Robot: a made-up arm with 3 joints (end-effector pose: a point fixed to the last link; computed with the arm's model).
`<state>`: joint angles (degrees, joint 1 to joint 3).
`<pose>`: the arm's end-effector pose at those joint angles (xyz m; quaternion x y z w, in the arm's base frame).
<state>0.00 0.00 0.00</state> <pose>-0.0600 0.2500 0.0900 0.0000 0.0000 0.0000 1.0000</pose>
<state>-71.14 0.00 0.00</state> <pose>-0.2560 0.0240 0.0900 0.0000 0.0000 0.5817 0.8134</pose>
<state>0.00 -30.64 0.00</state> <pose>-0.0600 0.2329 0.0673 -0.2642 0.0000 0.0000 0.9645</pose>
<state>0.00 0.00 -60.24</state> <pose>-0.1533 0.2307 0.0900 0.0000 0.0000 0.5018 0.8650</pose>
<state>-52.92 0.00 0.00</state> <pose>-0.2356 0.1029 0.0900 0.0000 0.0000 0.4456 0.8952</pose>
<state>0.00 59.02 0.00</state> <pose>-0.0600 0.2429 0.1426 0.4926 0.0000 0.0000 0.8703</pose>
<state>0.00 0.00 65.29</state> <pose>0.0043 0.1704 0.0900 0.0000 0.0000 -0.5394 0.8420</pose>
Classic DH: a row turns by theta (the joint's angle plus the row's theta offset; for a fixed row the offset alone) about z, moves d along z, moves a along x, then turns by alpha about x. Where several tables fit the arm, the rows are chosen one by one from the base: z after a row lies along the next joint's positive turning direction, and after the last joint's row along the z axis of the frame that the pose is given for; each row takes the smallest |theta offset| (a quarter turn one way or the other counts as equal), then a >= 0, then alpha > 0; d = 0 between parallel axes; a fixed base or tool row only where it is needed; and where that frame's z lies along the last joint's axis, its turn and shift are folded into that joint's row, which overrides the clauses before.
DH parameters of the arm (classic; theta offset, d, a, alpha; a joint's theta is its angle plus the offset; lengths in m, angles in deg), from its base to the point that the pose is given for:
base (fixed): 0 0 0 180
joint 1: -90 -0.11 0.2 -90
joint 2: 0 -0.09 -0.04 90
joint 3: 18.43 0 0.0949 180
tool (fixed): -71.57 -0.02 0 0

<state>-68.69 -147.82 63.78</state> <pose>-0.1963 0.0809 0.1414 -0.3872 -0.8794 0.0119 0.2769</pose>
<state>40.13 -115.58 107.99</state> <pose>0.1337 0.1797 0.2055 -0.7020 -0.4723 -0.5125 0.1464</pose>
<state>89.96 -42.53 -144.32</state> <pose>0.1159 0.1670 0.1599 0.1654 0.3227 0.4257 0.8290</pose>
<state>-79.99 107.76 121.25</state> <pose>-0.2544 0.0159 0.0091 -0.1489 0.7939 -0.2077 0.5517</pose>
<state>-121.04 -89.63 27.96</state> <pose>-0.1434 -0.1111 0.0844 -0.1884 -0.6792 0.5149 0.4879</pose>
